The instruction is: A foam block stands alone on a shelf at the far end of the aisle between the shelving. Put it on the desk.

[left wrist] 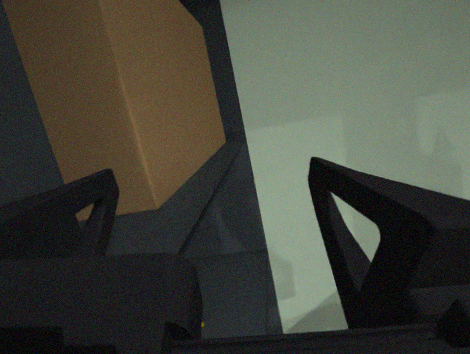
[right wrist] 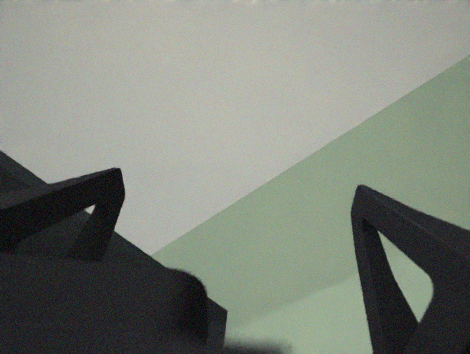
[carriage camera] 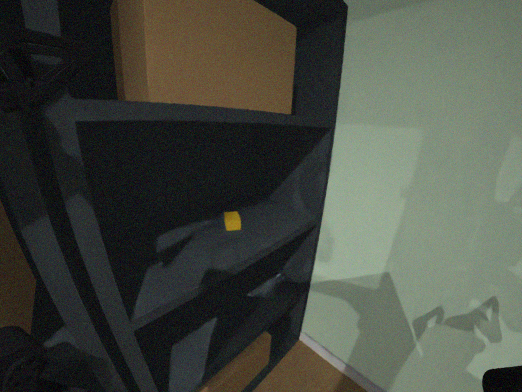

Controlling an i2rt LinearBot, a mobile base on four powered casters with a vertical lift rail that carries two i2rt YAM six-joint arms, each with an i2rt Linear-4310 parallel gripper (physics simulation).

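Note:
You'd find my left gripper (left wrist: pixel 212 174) in view here, and my right gripper (right wrist: pixel 235 189) can be seen too.

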